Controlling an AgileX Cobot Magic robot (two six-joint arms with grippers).
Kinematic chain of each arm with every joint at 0, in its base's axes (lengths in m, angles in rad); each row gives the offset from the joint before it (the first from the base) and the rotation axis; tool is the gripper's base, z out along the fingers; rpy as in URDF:
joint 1: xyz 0 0 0.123 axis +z
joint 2: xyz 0 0 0 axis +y
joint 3: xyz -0.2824 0 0.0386 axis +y
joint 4: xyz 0.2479 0 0.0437 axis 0.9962 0 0.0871
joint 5: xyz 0 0 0 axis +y
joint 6: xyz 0.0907 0 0.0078 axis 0.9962 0 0.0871
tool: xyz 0 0 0 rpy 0 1.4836 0
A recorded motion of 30 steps. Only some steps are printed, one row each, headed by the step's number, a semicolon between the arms.
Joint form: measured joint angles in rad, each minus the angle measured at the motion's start. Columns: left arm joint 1, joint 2, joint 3, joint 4, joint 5, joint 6; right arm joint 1, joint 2, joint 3, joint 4, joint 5, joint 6.
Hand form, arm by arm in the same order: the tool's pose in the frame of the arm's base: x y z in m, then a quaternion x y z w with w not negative. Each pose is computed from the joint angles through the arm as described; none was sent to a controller.
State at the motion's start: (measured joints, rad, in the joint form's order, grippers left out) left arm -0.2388 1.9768 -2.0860 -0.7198 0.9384 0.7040; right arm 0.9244 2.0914 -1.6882 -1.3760 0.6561 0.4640
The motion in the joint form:
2: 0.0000 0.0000 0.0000 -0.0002 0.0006 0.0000; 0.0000 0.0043 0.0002 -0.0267 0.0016 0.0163
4: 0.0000 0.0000 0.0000 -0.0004 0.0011 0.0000; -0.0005 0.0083 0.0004 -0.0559 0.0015 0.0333
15: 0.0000 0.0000 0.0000 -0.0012 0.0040 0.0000; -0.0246 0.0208 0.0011 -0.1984 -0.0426 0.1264
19: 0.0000 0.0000 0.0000 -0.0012 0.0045 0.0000; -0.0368 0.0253 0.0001 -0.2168 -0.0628 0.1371
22: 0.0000 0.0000 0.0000 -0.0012 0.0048 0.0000; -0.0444 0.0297 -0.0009 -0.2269 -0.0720 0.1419
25: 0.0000 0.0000 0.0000 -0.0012 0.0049 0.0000; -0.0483 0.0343 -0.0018 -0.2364 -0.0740 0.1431
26: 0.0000 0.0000 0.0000 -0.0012 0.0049 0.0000; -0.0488 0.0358 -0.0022 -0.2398 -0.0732 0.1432
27: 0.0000 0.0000 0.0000 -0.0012 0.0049 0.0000; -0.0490 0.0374 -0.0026 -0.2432 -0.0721 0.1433
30: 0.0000 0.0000 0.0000 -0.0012 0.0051 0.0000; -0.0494 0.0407 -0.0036 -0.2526 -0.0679 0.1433
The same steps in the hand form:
2: 0.4278 -0.1540 0.3939 0.32132 0.79790 -0.24789 0.44572; 0.3361 0.3542 0.2583 -0.52498 0.63055 -0.25768 0.51030
4: 0.4277 -0.1541 0.3939 0.32140 0.79793 -0.24805 0.44552; 0.3371 0.3547 0.2579 -0.52500 0.62507 -0.26247 0.51455
15: 0.4275 -0.1542 0.3938 0.32196 0.79811 -0.24881 0.44436; 0.3475 0.3532 0.2582 -0.52582 0.59838 -0.26940 0.54118
19: 0.4275 -0.1542 0.3937 0.32208 0.79815 -0.24888 0.44416; 0.3518 0.3515 0.2568 -0.52830 0.59489 -0.26740 0.54360
22: 0.4275 -0.1542 0.3937 0.32215 0.79818 -0.24892 0.44404; 0.3548 0.3502 0.2553 -0.52972 0.59334 -0.26763 0.54380
25: 0.4274 -0.1542 0.3937 0.32218 0.79819 -0.24894 0.44400; 0.3566 0.3497 0.2537 -0.53141 0.59116 -0.27044 0.54312
26: 0.4274 -0.1542 0.3937 0.32218 0.79819 -0.24894 0.44400; 0.3570 0.3496 0.2533 -0.53192 0.59026 -0.27186 0.54290
27: 0.4274 -0.1542 0.3937 0.32218 0.79819 -0.24894 0.44400; 0.3573 0.3497 0.2528 -0.53245 0.58933 -0.27332 0.54266
30: 0.4274 -0.1542 0.3937 0.32223 0.79820 -0.24896 0.44391; 0.3579 0.3498 0.2520 -0.53345 0.58672 -0.27777 0.54225

